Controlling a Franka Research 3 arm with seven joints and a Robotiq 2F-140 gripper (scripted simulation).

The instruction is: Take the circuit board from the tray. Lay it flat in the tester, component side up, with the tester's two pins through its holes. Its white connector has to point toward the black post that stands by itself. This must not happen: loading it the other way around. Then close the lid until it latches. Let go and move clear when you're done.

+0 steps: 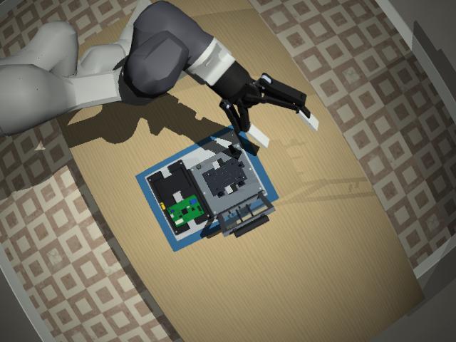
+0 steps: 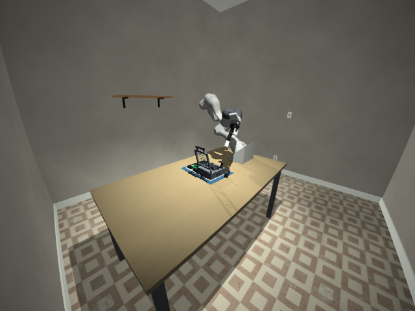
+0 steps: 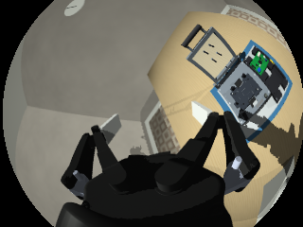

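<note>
Right now the green circuit board is 20 mm ahead of my hand, 340 mm to the right of it and 320 mm below it. From my hand the other things lie so: black post 60 mm behind, 110 mm to the right, 250 mm below; then tester lid 120 mm ahead, 180 mm to the right, 150 mm below; then black nest 160 mm to the right, 260 mm below.
</note>
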